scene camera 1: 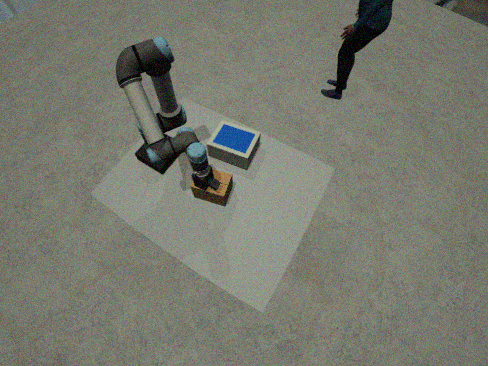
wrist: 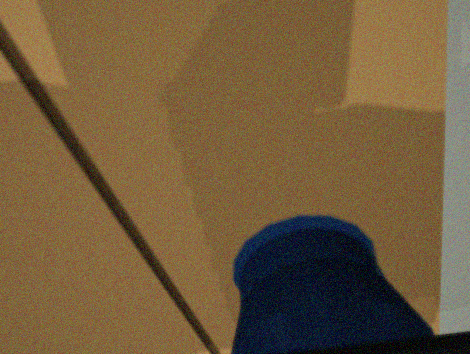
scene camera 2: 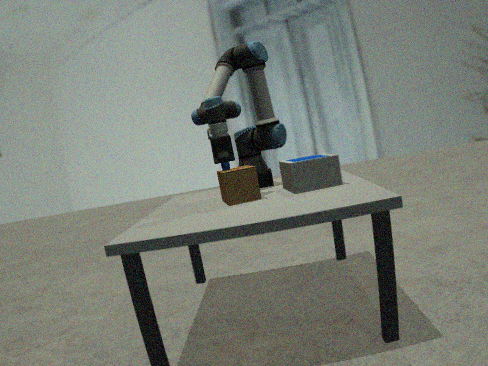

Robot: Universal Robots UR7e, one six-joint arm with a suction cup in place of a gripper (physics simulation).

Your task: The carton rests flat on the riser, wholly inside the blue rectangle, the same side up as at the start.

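Frame: origin at the arm's base, x left, y back, z up, level; centimetres.
Seen in the pictures: end effector, tool point: [wrist: 294,233].
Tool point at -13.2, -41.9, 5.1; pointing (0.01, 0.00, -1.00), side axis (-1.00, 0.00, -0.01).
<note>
A point is followed by its place in that frame, as x, y, z.
A brown carton [scene camera 1: 222,189] {-11.8, -50.9, 6.4} [scene camera 2: 239,185] {-9.4, -52.4, 0.4} [wrist: 269,140] {-12.8, -45.5, 6.4} stands on the table, a little in front of the grey riser [scene camera 1: 232,158] {10.7, -45.1, 0.2} [scene camera 2: 311,175] {18.8, -53.9, -0.7}. The riser's top carries the blue rectangle [scene camera 1: 234,138] {20.3, -41.6, 5.4} [scene camera 2: 308,158] {20.5, -44.5, 5.4}, which is bare. My suction cup [scene camera 2: 225,165] [wrist: 304,242] points straight down at the carton's top, at or just above its surface near the left end. The cup holds nothing. A dark seam [wrist: 121,214] {-9.4, -44.3, 6.3} runs across the carton's top in the wrist view.
The arm's base [scene camera 1: 152,160] sits at the table's back left corner. The table [scene camera 1: 264,236] {-20.8, -78.7, -6.6} [scene camera 2: 279,214] {-0.2, -91.3, -6.6} has open surface in front of and to the right of the carton. A person [scene camera 1: 355,43] stands on the floor far to the right.
</note>
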